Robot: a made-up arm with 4 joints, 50 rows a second.
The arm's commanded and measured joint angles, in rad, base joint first. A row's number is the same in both.
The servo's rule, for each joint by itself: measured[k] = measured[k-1] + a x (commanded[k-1-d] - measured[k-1]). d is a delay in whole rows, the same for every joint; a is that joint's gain. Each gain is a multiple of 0.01, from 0.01 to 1. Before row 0 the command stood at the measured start. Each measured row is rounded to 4 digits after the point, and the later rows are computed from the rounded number. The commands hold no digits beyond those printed.
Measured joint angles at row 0:
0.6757, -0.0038, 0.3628, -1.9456
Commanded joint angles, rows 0 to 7:
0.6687, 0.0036, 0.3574, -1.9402
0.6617, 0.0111, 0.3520, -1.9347
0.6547, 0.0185, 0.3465, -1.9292
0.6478, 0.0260, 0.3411, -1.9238
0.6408, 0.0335, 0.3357, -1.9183
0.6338, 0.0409, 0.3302, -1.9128
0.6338, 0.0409, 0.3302, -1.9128
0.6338, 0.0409, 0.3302, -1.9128
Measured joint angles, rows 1 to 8:
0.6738, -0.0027, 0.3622, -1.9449
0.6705, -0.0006, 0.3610, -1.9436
0.6662, 0.0023, 0.3593, -1.9417
0.6612, 0.0059, 0.3571, -1.9394
0.6557, 0.0100, 0.3545, -1.9367
0.6498, 0.0146, 0.3516, -1.9336
0.6455, 0.0185, 0.3490, -1.9309
0.6423, 0.0219, 0.3467, -1.9285
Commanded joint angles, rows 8 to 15:
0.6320, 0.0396, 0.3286, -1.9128
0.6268, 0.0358, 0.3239, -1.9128
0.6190, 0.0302, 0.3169, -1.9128
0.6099, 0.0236, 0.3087, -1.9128
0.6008, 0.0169, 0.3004, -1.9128
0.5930, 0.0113, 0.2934, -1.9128
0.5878, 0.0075, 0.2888, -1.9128
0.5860, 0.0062, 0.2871, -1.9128
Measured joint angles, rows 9 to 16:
0.6395, 0.0246, 0.3445, -1.9265
0.6361, 0.0263, 0.3420, -1.9247
0.6315, 0.0269, 0.3390, -1.9232
0.6257, 0.0264, 0.3354, -1.9218
0.6190, 0.0250, 0.3312, -1.9206
0.6120, 0.0229, 0.3267, -1.9196
0.6055, 0.0206, 0.3222, -1.9187
0.6002, 0.0184, 0.3180, -1.9179

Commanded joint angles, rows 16 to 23:
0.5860, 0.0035, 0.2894, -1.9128
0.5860, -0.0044, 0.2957, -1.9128
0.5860, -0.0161, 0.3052, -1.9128
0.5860, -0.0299, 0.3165, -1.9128
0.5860, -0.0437, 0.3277, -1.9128
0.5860, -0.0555, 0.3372, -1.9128
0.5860, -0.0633, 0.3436, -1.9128
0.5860, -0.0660, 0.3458, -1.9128
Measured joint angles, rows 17 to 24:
0.5964, 0.0162, 0.3146, -1.9172
0.5936, 0.0131, 0.3123, -1.9166
0.5915, 0.0087, 0.3114, -1.9161
0.5900, 0.0029, 0.3120, -1.9157
0.5889, -0.0041, 0.3139, -1.9153
0.5881, -0.0118, 0.3167, -1.9150
0.5875, -0.0195, 0.3199, -1.9147
0.5871, -0.0265, 0.3230, -1.9145

